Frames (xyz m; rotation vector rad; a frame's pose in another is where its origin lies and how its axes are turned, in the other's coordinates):
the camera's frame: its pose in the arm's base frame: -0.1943 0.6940 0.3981 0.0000 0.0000 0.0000
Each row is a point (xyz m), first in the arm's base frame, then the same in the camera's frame.
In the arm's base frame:
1: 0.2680 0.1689 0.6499
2: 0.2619 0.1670 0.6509
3: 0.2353 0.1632 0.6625
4: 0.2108 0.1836 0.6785
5: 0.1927 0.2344 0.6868
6: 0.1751 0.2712 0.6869
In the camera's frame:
1: 0.4623 -0.5251 0.2518
2: 0.4562 -0.5270 0.2528
3: 0.4296 -0.5308 0.2644
4: 0.4051 -0.5104 0.2804
5: 0.3870 -0.4596 0.2887
6: 0.3694 -0.4228 0.2888

